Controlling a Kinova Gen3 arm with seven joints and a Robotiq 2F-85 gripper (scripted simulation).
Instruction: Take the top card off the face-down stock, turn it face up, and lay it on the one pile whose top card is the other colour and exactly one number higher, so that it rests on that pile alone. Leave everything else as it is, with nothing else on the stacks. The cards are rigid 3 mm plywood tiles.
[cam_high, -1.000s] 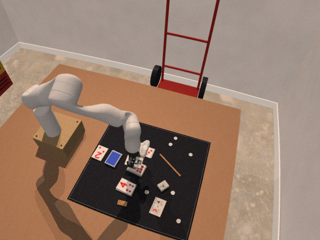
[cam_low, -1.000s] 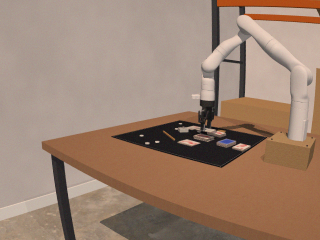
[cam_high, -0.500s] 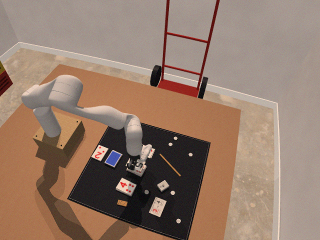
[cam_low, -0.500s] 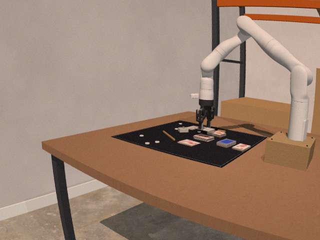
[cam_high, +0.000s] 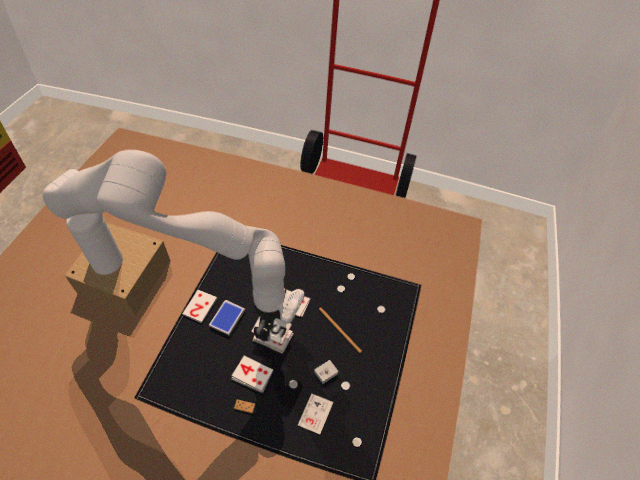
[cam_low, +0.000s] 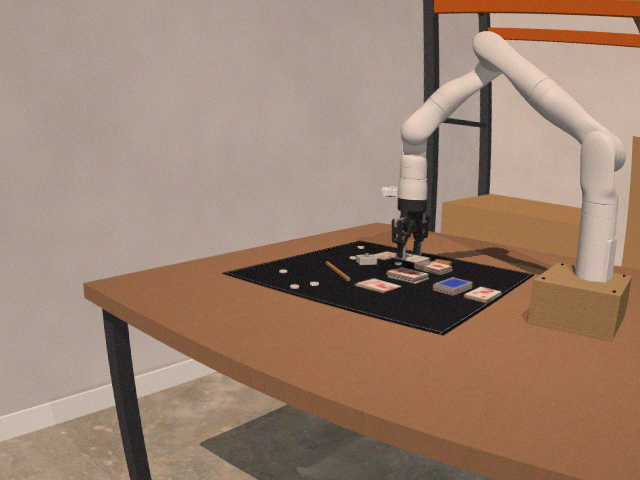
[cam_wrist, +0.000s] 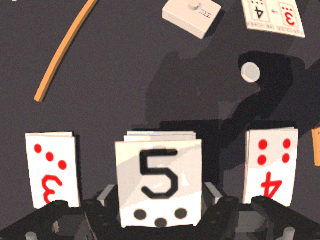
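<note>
Right now the black mat is 8 cm below my hand, 4 cm ahead of it and 2 cm to the left of it. The rest, counted from my hand: small grey block: 18 cm ahead, 5 cm below, 3 cm to the right; then wooden stick: 16 cm ahead, 10 cm to the left, 6 cm below; then printed reference card: 20 cm ahead, 14 cm to the right, 7 cm below.
</note>
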